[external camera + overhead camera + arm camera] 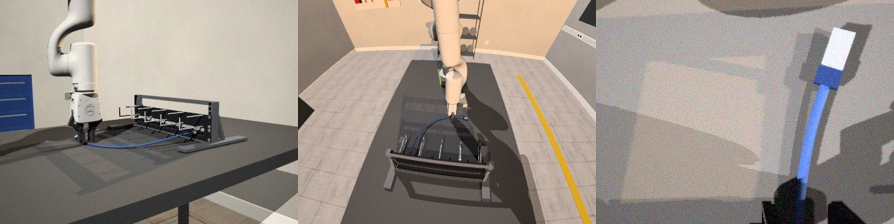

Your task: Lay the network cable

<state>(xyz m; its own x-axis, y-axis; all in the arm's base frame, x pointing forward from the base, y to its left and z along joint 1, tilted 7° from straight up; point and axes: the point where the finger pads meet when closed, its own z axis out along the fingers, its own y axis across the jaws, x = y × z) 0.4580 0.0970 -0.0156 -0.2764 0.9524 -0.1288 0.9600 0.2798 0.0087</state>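
My gripper is now 1 cm past the clear plug, 9 cm to the right of it and 2 cm above it. Round my hand: patch-panel rack: 34 cm ahead, 4 cm above.
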